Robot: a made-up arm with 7 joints.
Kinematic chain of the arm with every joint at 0, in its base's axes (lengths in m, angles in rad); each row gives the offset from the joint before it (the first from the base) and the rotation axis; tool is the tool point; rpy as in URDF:
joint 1: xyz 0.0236 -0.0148 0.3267 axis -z
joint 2: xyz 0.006 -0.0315 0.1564 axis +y
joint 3: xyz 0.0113 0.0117 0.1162 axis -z
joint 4: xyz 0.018 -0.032 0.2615 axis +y
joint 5: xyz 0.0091 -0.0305 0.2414 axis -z
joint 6: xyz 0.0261 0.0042 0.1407 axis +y
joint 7: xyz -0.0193 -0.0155 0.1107 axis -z
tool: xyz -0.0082 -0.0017 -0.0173 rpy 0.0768 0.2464 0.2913
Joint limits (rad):
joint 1: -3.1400..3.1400
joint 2: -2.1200..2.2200
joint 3: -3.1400..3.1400
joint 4: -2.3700..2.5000
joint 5: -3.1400..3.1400
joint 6: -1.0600..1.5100
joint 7: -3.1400..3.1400
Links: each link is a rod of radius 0.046 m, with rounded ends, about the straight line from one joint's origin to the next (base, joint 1, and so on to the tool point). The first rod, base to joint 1, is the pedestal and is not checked.
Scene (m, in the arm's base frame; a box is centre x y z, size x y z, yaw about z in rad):
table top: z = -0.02
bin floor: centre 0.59 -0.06 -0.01 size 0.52 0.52 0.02 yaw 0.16
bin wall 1: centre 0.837 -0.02 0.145 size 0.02 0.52 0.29 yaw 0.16
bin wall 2: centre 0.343 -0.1 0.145 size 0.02 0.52 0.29 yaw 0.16
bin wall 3: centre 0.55 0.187 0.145 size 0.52 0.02 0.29 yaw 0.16
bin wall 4: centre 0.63 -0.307 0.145 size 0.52 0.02 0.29 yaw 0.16
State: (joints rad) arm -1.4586 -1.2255 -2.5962 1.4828 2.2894 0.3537 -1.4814
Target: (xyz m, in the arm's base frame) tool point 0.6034 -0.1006 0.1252
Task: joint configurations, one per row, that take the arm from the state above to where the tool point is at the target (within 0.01 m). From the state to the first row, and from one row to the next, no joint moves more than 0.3 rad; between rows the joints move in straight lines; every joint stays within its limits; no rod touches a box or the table.
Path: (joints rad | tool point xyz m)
1: -1.7462 -1.1325 -2.6961 1.4137 2.2804 0.3319 -1.5425 | -0.1287 -0.6485 0.3346
2: -2.0339 -1.0395 -2.7960 1.3445 2.2715 0.3101 -1.6037 | 0.1186 -0.6878 0.3908
3: -2.3215 -0.9464 -2.8959 1.2754 2.2625 0.2884 -1.6648 | 0.3648 -0.6287 0.4597
4: -2.6091 -0.8534 -2.9958 1.2062 2.2535 0.2666 -1.7259 | 0.5697 -0.4791 0.5392
5: -2.8967 -0.7604 -3.0957 1.1371 2.2445 0.2448 -1.7871 | 0.6997 -0.2631 0.6271
6: -2.9564 -0.9652 -3.1105 1.2052 2.2895 0.2293 -1.6797 | 0.7141 -0.2128 0.4469
7: -3.0161 -1.1699 -3.1252 1.2733 2.3344 0.2138 -1.5723 | 0.6808 -0.1558 0.2760
8: -3.0758 -1.3747 -3.1400 1.3415 2.3794 0.1983 -1.4648 | 0.6034 -0.1006 0.1252

